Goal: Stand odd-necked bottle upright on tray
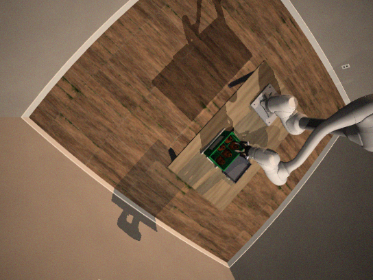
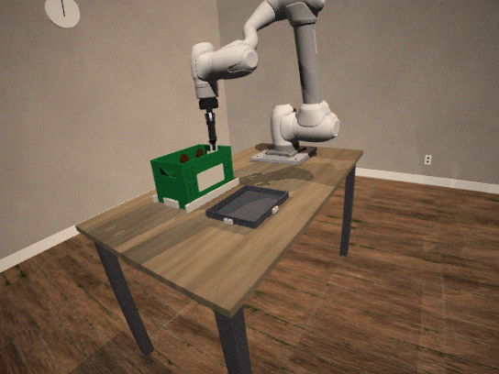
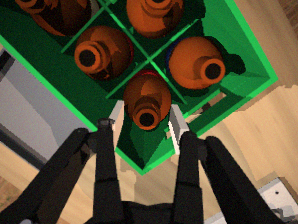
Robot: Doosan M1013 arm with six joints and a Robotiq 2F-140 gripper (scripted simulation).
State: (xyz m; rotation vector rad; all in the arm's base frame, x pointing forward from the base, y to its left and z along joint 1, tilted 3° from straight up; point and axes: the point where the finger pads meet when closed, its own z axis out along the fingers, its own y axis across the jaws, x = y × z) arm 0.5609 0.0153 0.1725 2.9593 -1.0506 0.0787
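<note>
Right now the green crate is 90 mm ahead of my hand, 30 mm to the right of it and 90 mm below it. Round my hand: dark grey tray: 80 mm ahead, 240 mm to the left, 160 mm below.
</note>
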